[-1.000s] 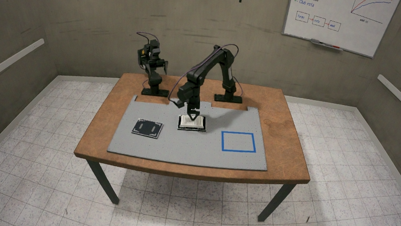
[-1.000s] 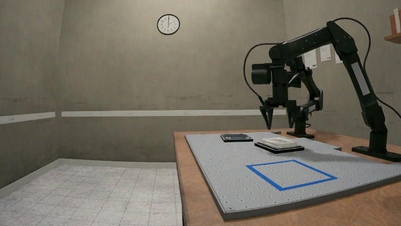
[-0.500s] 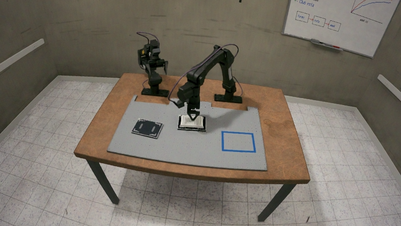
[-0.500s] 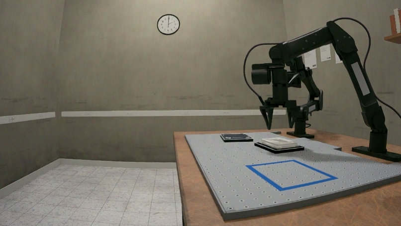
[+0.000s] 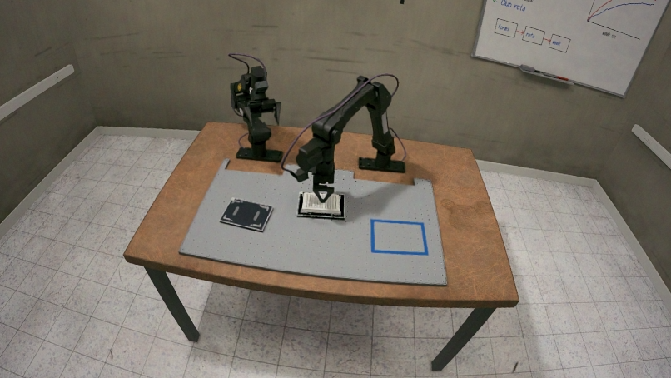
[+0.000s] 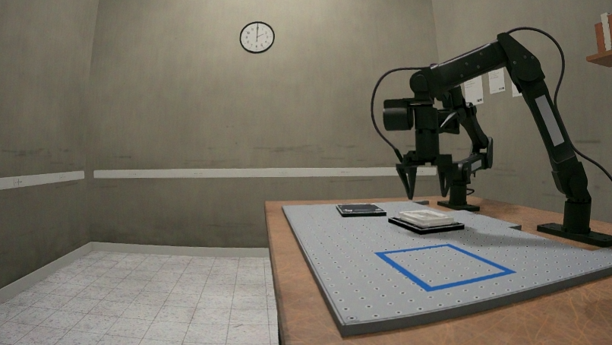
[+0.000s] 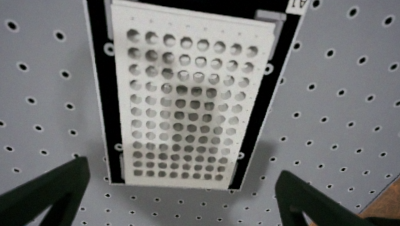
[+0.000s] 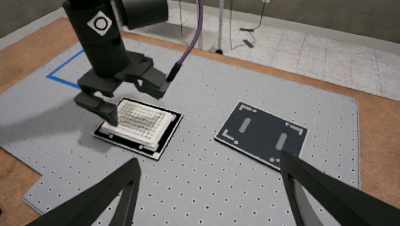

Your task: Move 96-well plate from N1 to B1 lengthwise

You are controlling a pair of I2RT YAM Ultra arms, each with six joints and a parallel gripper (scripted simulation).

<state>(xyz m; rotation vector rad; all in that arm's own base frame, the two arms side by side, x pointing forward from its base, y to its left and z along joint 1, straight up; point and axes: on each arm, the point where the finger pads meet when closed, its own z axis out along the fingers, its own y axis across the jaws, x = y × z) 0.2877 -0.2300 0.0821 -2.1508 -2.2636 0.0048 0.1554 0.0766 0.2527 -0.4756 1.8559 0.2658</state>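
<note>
Right now my left hand is 5 cm above the white 96-well plate.
</note>
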